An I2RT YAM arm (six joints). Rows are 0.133 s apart.
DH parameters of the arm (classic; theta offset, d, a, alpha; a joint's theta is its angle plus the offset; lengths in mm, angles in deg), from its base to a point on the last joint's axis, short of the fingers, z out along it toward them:
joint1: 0 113.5 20 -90
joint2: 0 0 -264 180
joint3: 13.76 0 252.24 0
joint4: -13.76 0 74 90
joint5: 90 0 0 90
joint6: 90 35.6 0 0
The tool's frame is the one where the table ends.
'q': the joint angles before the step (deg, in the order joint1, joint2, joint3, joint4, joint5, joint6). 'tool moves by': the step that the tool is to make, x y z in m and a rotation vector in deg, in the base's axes. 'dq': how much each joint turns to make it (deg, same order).
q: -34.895 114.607 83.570 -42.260 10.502 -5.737
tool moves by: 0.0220 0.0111 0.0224 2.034 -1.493 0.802
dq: 2.846 1.434 7.434 -6.328 -1.835 2.714
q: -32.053 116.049 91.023 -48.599 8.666 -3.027
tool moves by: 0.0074 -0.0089 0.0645 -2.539 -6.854 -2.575
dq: -0.549 -1.412 11.699 -6.313 -0.744 2.445
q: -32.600 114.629 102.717 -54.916 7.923 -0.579
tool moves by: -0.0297 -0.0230 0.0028 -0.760 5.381 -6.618
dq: -4.545 -0.754 0.099 -4.940 4.197 0.613
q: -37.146 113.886 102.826 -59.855 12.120 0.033
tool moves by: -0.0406 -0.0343 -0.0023 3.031 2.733 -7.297
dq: -7.371 -0.001 0.004 -4.069 -0.504 0.083
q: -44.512 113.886 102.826 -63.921 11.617 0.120
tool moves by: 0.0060 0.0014 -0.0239 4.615 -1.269 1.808
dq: 0.349 1.710 -2.639 2.098 -4.415 -0.417
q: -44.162 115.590 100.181 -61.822 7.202 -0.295
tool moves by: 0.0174 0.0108 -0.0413 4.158 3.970 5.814
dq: 2.664 4.410 -2.427 1.460 -0.897 -3.062
